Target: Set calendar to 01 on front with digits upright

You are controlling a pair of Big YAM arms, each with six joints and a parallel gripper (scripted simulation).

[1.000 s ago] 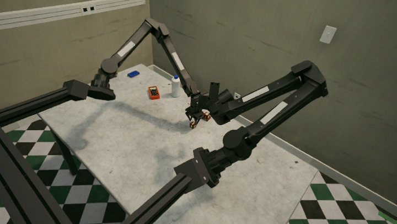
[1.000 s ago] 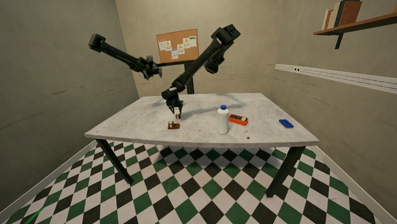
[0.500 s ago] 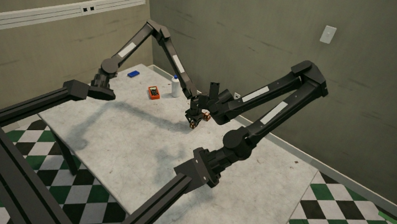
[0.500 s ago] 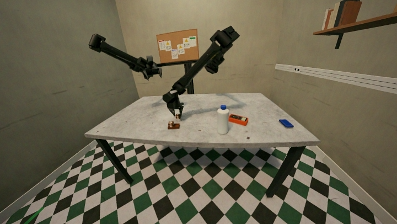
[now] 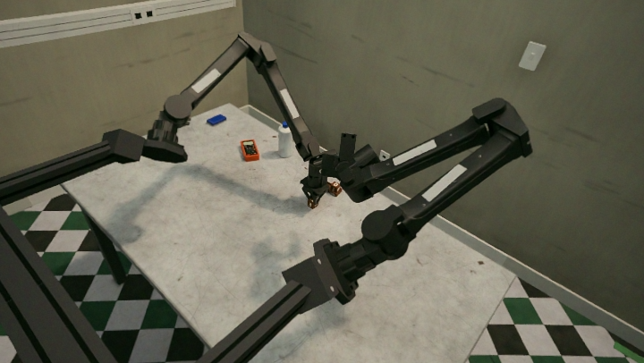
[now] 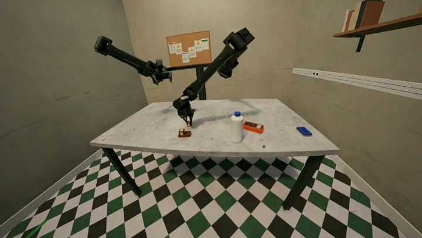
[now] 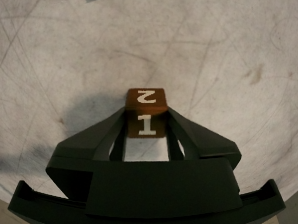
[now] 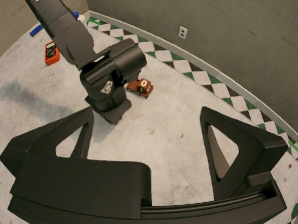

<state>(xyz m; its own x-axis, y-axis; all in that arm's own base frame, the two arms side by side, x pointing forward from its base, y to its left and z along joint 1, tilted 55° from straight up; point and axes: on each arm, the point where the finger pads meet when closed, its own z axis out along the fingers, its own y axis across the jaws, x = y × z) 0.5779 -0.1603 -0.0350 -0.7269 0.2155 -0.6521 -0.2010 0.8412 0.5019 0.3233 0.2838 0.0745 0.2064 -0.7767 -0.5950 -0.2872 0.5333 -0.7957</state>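
Now: left hand 120 mm short of the brown tray and 20 mm above it. The rest, counted from my left hand: blue block: 150 mm ahead, 750 mm to the left, 10 mm below; then white bottle: 180 mm ahead, 320 mm to the left, 60 mm above.
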